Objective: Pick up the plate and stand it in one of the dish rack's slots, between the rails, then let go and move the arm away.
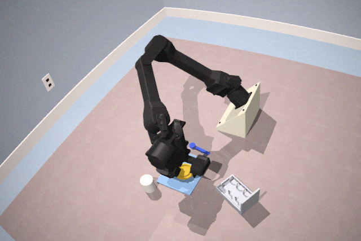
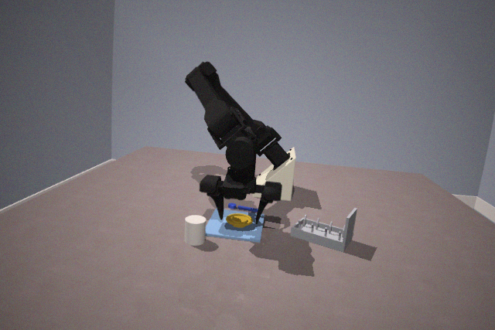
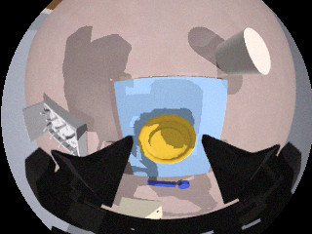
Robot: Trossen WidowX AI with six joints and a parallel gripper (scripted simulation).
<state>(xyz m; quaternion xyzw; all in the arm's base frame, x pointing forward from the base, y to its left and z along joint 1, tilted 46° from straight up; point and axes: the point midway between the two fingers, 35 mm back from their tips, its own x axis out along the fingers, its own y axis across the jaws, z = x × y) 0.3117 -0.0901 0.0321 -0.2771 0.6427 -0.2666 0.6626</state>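
Right now the blue mat is 10 mm behind my gripper tip, 10 mm to the right of it and 10 mm below it. The rest, counted from my gripper tip: white cup (100 mm ahead, 80 mm to the right, 10 mm above); then yellow plate (right at my gripper tip); then blue spoon (120 mm behind, 10 mm to the right, 10 mm below).
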